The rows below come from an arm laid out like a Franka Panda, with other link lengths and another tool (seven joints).
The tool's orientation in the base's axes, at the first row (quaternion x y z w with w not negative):
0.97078 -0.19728 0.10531 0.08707
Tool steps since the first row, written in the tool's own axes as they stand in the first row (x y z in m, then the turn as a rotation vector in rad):
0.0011 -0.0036 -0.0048 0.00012 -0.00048 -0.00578
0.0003 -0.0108 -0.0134 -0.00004 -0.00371 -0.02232
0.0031 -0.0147 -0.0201 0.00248 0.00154 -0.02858
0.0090 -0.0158 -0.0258 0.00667 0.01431 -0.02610
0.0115 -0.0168 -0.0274 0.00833 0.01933 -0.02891
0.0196 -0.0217 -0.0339 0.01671 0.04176 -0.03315
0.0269 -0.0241 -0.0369 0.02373 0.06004 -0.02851
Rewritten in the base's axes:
0.0016 0.0039 0.0044 -0.00068 0.00161 0.00553
0.0023 0.0125 0.0116 -0.00234 0.00808 0.02100
0.0053 0.0164 0.0182 -0.00325 0.00372 0.02830
0.0101 0.0165 0.0250 -0.00418 -0.00991 0.02854
0.0124 0.0168 0.0270 -0.00518 -0.01448 0.03228
0.0206 0.0197 0.0345 -0.00736 -0.03699 0.04123
0.0276 0.0198 0.0389 -0.00759 -0.05711 0.04077

